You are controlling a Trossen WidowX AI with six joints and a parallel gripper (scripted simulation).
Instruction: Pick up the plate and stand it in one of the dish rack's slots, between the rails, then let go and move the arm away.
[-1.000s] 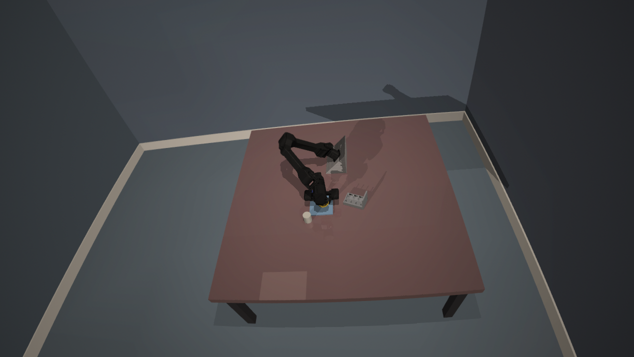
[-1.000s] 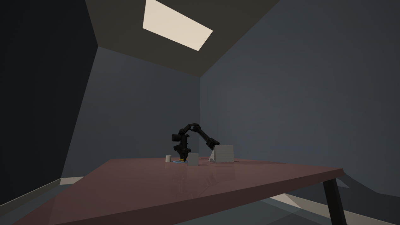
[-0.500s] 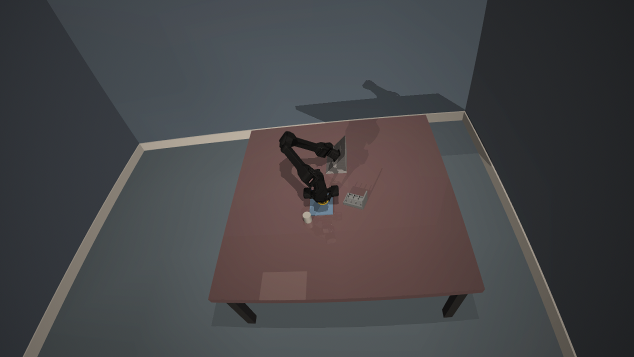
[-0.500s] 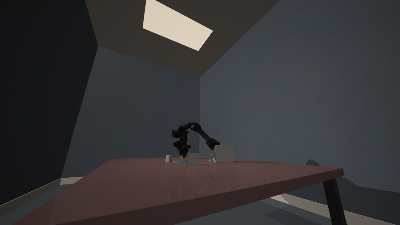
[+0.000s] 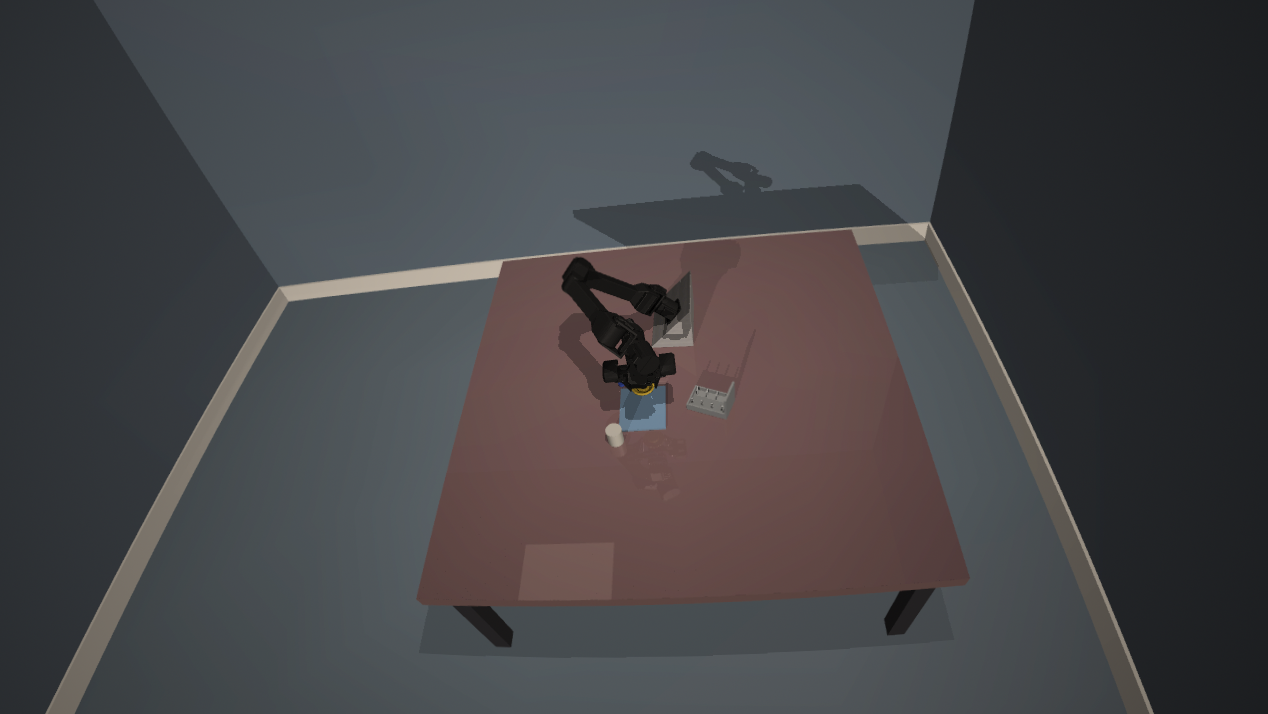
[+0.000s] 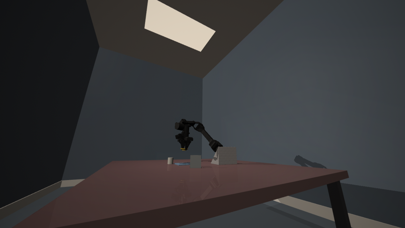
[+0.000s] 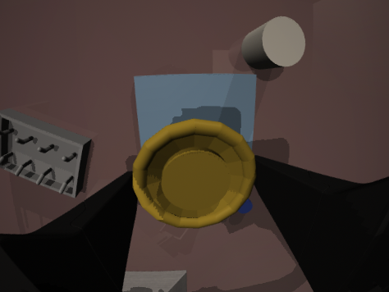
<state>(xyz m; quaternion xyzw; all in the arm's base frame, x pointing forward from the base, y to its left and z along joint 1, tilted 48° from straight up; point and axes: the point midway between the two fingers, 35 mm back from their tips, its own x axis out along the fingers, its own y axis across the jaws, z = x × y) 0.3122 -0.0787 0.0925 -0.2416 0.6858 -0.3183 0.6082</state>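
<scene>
Right now the grey dish rack is 180 mm to the left of my gripper tip and 90 mm below it. Round my gripper tip: white cup: 100 mm to the right, 90 mm below, 70 mm ahead; then blue mat: 110 mm below, 20 mm behind, 10 mm to the right; then yellow plate: 10 mm above.
</scene>
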